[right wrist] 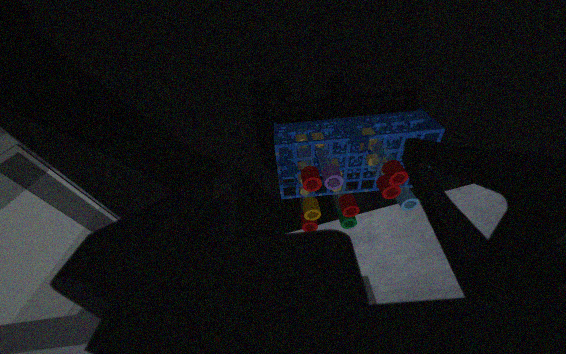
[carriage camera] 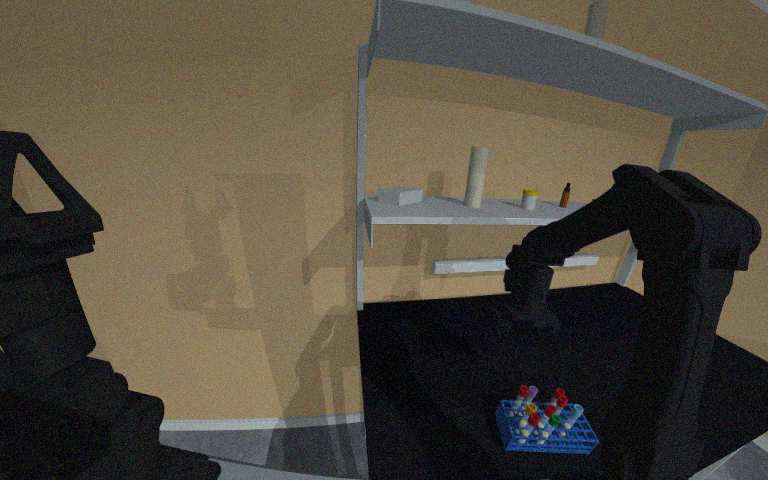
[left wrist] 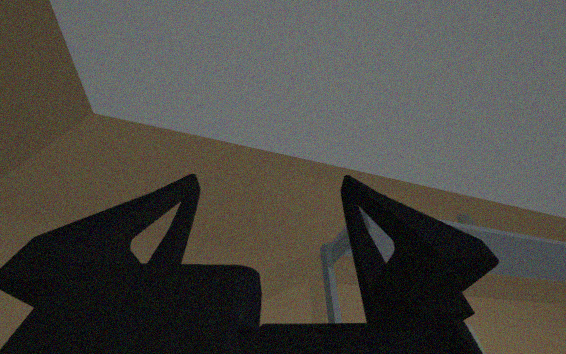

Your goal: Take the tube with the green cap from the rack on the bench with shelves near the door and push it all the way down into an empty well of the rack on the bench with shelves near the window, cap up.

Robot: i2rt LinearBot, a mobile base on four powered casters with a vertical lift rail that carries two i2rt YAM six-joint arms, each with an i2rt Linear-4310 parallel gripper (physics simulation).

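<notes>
The tube with the green cap (carriage camera: pixel 555 420) (right wrist: pixel 348 222) stands cap up in the blue rack (carriage camera: pixel 589 446) (right wrist: pixel 420 117) on a black bench top, close to a red-capped tube. My right gripper (carriage camera: pixel 529 328) (right wrist: pixel 316 161) is open and empty. It points down, higher than the rack and above it in the carriage view. In the right wrist view its left finger is lost in the dark, and its right finger covers part of the rack's right end. My left gripper (left wrist: pixel 270 182) is open and empty, raised in front of the wall. No second rack shows.
Several tubes with red, yellow, purple and light-blue caps crowd the rack. A shelf (carriage camera: pixel 453 213) behind holds a white box (carriage camera: pixel 400 196), a cylinder (carriage camera: pixel 476 176), a yellow-lidded jar (carriage camera: pixel 528 199) and a brown bottle (carriage camera: pixel 565 196). A higher shelf (carriage camera: pixel 509 50) overhangs; a shelf post (carriage camera: pixel 362 169) stands left.
</notes>
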